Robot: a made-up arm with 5 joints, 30 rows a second.
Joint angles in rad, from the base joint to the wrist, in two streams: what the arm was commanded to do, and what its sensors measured. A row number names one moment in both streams.
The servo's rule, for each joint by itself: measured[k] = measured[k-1] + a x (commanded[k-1-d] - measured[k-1]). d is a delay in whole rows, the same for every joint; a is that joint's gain. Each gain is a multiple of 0.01, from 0.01 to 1. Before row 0 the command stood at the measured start. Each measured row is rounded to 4 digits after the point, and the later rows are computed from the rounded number. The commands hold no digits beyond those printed.
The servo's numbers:
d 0
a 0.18 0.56 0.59 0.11 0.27
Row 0, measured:
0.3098 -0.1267 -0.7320 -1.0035 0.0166
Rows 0 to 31, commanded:
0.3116 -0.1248 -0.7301 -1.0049 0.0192
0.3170 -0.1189 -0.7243 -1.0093 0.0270
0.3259 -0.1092 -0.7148 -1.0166 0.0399
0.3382 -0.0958 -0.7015 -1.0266 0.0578
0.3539 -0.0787 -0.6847 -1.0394 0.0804
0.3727 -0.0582 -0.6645 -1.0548 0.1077
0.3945 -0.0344 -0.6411 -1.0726 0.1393
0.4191 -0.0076 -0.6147 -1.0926 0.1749
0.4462 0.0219 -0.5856 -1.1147 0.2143
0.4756 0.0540 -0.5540 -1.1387 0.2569
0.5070 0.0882 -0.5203 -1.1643 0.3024
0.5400 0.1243 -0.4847 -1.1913 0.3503
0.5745 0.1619 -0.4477 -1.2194 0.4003
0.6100 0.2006 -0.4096 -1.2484 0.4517
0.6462 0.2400 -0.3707 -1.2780 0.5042
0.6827 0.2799 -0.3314 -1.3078 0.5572
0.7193 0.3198 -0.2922 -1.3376 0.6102
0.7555 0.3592 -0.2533 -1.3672 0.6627
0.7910 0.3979 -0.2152 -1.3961 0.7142
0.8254 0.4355 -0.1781 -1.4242 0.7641
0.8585 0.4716 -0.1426 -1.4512 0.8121
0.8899 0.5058 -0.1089 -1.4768 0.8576
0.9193 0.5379 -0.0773 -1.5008 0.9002
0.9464 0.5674 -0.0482 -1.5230 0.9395
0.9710 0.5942 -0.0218 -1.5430 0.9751
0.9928 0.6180 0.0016 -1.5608 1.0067
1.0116 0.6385 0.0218 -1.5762 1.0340
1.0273 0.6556 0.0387 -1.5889 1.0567
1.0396 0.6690 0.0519 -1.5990 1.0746
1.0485 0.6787 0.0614 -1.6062 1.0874
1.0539 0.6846 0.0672 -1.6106 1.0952
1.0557 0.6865 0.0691 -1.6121 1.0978
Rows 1 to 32, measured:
0.3101 -0.1256 -0.7309 -1.0037 0.0173
0.3113 -0.1218 -0.7270 -1.0043 0.0199
0.3139 -0.1147 -0.7198 -1.0057 0.0253
0.3183 -0.1041 -0.7090 -1.0080 0.0341
0.3247 -0.0899 -0.6947 -1.0115 0.0466
0.3333 -0.0721 -0.6769 -1.0163 0.0631
0.3443 -0.0510 -0.6558 -1.0225 0.0837
0.3578 -0.0267 -0.6316 -1.0302 0.1083
0.3737 0.0005 -0.6045 -1.0395 0.1369
0.3920 0.0305 -0.5747 -1.0504 0.1693
0.4127 0.0628 -0.5426 -1.0629 0.2052
0.4356 0.0972 -0.5084 -1.0770 0.2444
0.4606 0.1334 -0.4726 -1.0927 0.2865
0.4875 0.1710 -0.4354 -1.1098 0.3311
0.5161 0.2096 -0.3972 -1.1283 0.3778
0.5461 0.2490 -0.3584 -1.1480 0.4262
0.5773 0.2886 -0.3193 -1.1689 0.4759
0.6094 0.3281 -0.2804 -1.1907 0.5263
0.6421 0.3672 -0.2419 -1.2133 0.5770
0.6751 0.4054 -0.2043 -1.2365 0.6275
0.7081 0.4425 -0.1679 -1.2601 0.6773
0.7408 0.4779 -0.1331 -1.2839 0.7260
0.7729 0.5115 -0.1002 -1.3078 0.7730
0.8041 0.5428 -0.0695 -1.3315 0.8180
0.8341 0.5716 -0.0414 -1.3548 0.8604
0.8627 0.5976 -0.0160 -1.3775 0.8999
0.8895 0.6205 0.0063 -1.3994 0.9361
0.9143 0.6402 0.0254 -1.4202 0.9687
0.9369 0.6563 0.0410 -1.4399 0.9973
0.9570 0.6688 0.0530 -1.4582 1.0216
0.9744 0.6776 0.0614 -1.4750 1.0415
0.9890 0.6826 0.0659 -1.4901 1.0567

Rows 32 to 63, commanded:
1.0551 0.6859 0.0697 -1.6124 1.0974
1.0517 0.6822 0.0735 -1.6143 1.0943
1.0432 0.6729 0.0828 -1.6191 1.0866
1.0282 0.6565 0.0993 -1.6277 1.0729
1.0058 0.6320 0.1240 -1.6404 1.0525
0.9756 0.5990 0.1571 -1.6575 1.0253
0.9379 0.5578 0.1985 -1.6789 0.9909
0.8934 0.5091 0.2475 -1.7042 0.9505
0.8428 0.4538 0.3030 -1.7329 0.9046
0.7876 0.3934 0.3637 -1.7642 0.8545
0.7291 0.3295 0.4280 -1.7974 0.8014
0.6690 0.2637 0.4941 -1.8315 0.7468
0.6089 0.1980 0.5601 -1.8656 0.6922
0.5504 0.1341 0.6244 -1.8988 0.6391
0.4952 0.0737 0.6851 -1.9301 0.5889
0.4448 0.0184 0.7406 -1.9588 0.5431
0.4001 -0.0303 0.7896 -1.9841 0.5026
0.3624 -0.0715 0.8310 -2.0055 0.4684
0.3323 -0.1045 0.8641 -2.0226 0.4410
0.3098 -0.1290 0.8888 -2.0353 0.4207
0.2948 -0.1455 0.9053 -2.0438 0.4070
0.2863 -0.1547 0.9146 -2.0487 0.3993
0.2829 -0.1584 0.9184 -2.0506 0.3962
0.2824 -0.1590 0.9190 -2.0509 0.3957
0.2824 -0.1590 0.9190 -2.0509 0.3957
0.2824 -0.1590 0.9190 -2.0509 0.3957
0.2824 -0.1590 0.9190 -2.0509 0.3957
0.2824 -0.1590 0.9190 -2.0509 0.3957
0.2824 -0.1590 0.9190 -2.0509 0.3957
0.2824 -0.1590 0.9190 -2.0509 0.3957
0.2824 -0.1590 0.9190 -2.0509 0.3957
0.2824 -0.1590 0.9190 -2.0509 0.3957
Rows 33 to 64, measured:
1.0009 0.6844 0.0681 -1.5036 1.0677
1.0100 0.6832 0.0713 -1.5158 1.0749
1.0160 0.6774 0.0781 -1.5272 1.0781
1.0182 0.6657 0.0906 -1.5383 1.0767
1.0160 0.6468 0.1103 -1.5495 1.0702
1.0087 0.6200 0.1379 -1.5614 1.0581
0.9960 0.5852 0.1737 -1.5743 1.0400
0.9775 0.5426 0.2172 -1.5886 1.0158
0.9533 0.4929 0.2678 -1.6045 0.9858
0.9235 0.4372 0.3244 -1.6221 0.9503
0.8885 0.3769 0.3855 -1.6414 0.9101
0.8490 0.3135 0.4496 -1.6623 0.8660
0.8058 0.2488 0.5148 -1.6847 0.8191
0.7598 0.1846 0.5795 -1.7083 0.7705
0.7122 0.1225 0.6418 -1.7327 0.7215
0.6641 0.0642 0.7001 -1.7576 0.6733
0.6166 0.0113 0.7529 -1.7825 0.6272
0.5708 -0.0351 0.7990 -1.8070 0.5843
0.5279 -0.0740 0.8374 -1.8307 0.5456
0.4886 -0.1048 0.8677 -1.8532 0.5119
0.4537 -0.1276 0.8899 -1.8742 0.4836
0.4236 -0.1428 0.9045 -1.8934 0.4608
0.3983 -0.1515 0.9127 -1.9107 0.4434
0.3774 -0.1557 0.9164 -1.9261 0.4305
0.3603 -0.1575 0.9179 -1.9398 0.4211
0.3463 -0.1583 0.9185 -1.9520 0.4142
0.3348 -0.1587 0.9188 -1.9629 0.4092
0.3254 -0.1589 0.9189 -1.9726 0.4056
0.3177 -0.1590 0.9190 -1.9812 0.4029
0.3113 -0.1590 0.9190 -1.9889 0.4010
0.3061 -0.1590 0.9190 -1.9957 0.3996
0.3018 -0.1590 0.9190 -2.0018 0.3985

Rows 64 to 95, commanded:
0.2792 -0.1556 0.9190 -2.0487 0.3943
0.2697 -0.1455 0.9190 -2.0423 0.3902
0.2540 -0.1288 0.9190 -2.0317 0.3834
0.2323 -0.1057 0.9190 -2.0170 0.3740
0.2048 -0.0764 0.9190 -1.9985 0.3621
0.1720 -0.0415 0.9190 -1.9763 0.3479
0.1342 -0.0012 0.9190 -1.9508 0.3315
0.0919 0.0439 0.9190 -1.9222 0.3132
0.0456 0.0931 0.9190 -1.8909 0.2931
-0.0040 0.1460 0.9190 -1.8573 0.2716
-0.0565 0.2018 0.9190 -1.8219 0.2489
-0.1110 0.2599 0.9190 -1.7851 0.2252
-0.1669 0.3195 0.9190 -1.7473 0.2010
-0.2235 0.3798 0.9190 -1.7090 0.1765
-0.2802 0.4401 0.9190 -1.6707 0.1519
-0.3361 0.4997 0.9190 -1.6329 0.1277
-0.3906 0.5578 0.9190 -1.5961 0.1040
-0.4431 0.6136 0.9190 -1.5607 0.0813
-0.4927 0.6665 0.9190 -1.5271 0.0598
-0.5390 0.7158 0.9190 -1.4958 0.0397
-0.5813 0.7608 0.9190 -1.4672 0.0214
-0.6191 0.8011 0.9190 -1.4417 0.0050
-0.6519 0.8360 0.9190 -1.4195 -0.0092
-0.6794 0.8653 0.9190 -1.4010 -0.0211
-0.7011 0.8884 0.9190 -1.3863 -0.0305
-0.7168 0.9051 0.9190 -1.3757 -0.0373
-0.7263 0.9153 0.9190 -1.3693 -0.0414
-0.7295 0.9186 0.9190 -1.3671 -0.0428
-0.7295 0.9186 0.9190 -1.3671 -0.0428
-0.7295 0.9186 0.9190 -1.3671 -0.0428
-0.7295 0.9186 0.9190 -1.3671 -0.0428
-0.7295 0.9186 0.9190 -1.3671 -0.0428
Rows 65 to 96, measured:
0.2977 -0.1571 0.9190 -2.0070 0.3974
0.2927 -0.1506 0.9190 -2.0109 0.3955
0.2857 -0.1384 0.9190 -2.0132 0.3922
0.2761 -0.1201 0.9190 -2.0136 0.3873
0.2633 -0.0956 0.9190 -2.0119 0.3805
0.2469 -0.0653 0.9190 -2.0080 0.3717
0.2266 -0.0294 0.9190 -2.0017 0.3608
0.2024 0.0116 0.9190 -1.9930 0.3479
0.1742 0.0572 0.9190 -1.9818 0.3331
0.1421 0.1069 0.9190 -1.9681 0.3165
0.1064 0.1600 0.9190 -1.9520 0.2982
0.0673 0.2159 0.9190 -1.9336 0.2785
0.0251 0.2739 0.9190 -1.9131 0.2576
-0.0196 0.3332 0.9190 -1.8906 0.2357
-0.0665 0.3931 0.9190 -1.8664 0.2131
-0.1150 0.4528 0.9190 -1.8407 0.1900
-0.1646 0.5116 0.9190 -1.8138 0.1668
-0.2147 0.5687 0.9190 -1.7860 0.1437
-0.2647 0.6235 0.9190 -1.7575 0.1210
-0.3141 0.6752 0.9190 -1.7287 0.0990
-0.3622 0.7231 0.9190 -1.6999 0.0780
-0.4084 0.7668 0.9190 -1.6715 0.0583
-0.4522 0.8056 0.9190 -1.6438 0.0401
-0.4931 0.8390 0.9190 -1.6171 0.0236
-0.5305 0.8667 0.9190 -1.5917 0.0090
-0.5640 0.8882 0.9190 -1.5679 -0.0035
-0.5932 0.9034 0.9190 -1.5461 -0.0137
-0.6177 0.9119 0.9190 -1.5264 -0.0216
-0.6378 0.9157 0.9190 -1.5089 -0.0273
-0.6543 0.9173 0.9190 -1.4933 -0.0315
-0.6678 0.9180 0.9190 -1.4794 -0.0346
-0.6789 0.9183 0.9190 -1.4670 -0.0368

